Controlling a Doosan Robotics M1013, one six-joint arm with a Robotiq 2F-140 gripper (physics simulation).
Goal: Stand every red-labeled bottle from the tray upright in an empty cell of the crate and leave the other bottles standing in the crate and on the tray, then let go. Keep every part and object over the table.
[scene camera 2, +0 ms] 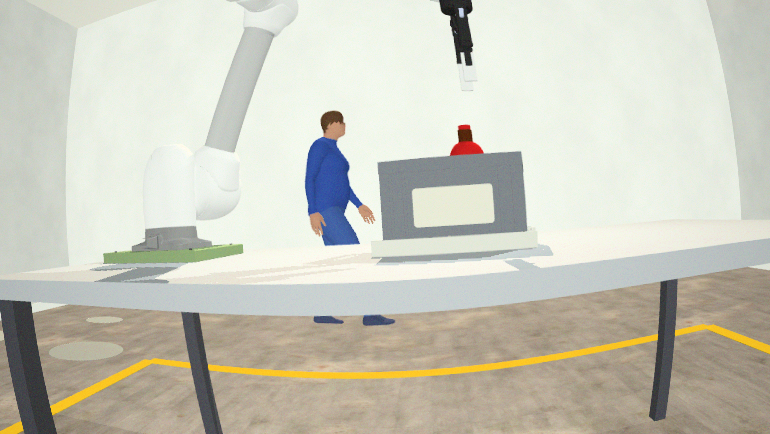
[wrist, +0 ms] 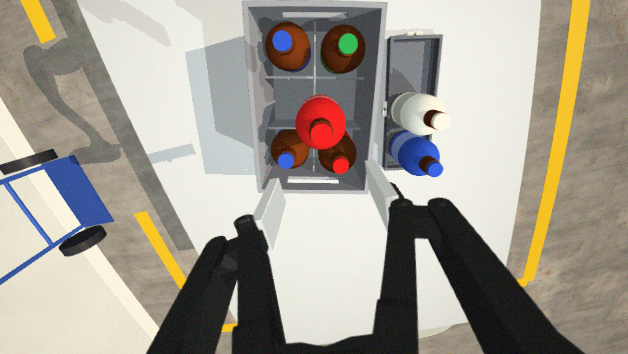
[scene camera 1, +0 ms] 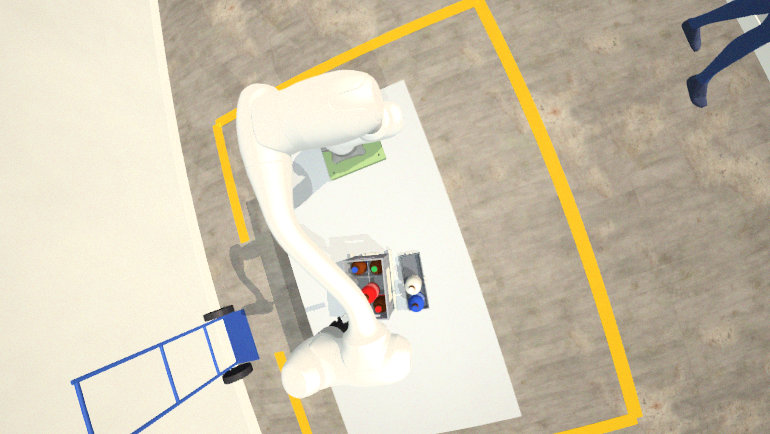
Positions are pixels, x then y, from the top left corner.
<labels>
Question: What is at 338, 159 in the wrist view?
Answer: A brown red-capped bottle.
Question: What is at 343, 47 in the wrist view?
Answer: A green-capped bottle.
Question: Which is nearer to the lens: the white bottle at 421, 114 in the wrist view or the large red bottle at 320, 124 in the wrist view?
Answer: The large red bottle.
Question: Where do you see a blue-capped bottle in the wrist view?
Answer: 288, 151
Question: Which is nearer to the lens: the blue-capped bottle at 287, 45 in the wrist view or the white bottle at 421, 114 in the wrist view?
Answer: The blue-capped bottle.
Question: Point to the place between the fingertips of my gripper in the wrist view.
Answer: At 324, 183
</labels>
